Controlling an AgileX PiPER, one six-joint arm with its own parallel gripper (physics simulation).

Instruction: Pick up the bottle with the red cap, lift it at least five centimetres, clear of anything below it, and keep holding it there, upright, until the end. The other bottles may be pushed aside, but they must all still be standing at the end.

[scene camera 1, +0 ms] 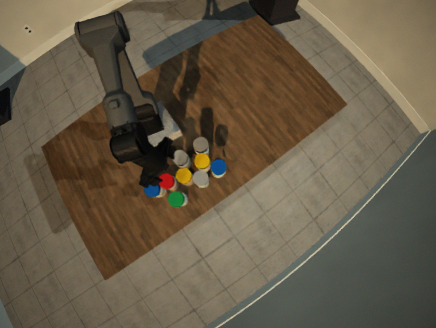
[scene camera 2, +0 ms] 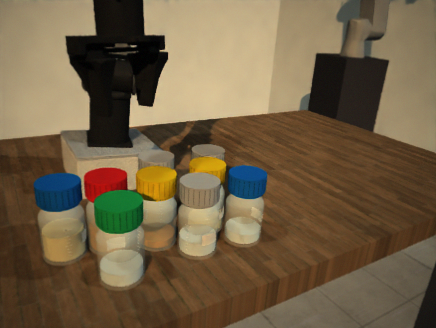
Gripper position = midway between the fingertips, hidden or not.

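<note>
A red-capped bottle (scene camera 2: 98, 181) is there in the scene, along with a green-capped bottle (scene camera 2: 120, 240). I can see a yellow-capped bottle (scene camera 2: 157, 185), and a grey-capped bottle (scene camera 2: 198, 215) as well. There is also a yellow-capped bottle (scene camera 2: 215, 166), and with it I see a blue-capped bottle (scene camera 2: 244, 208). As for my gripper (scene camera 2: 126, 110), it is visible too in scene camera 1 (scene camera 1: 165, 168).
</note>
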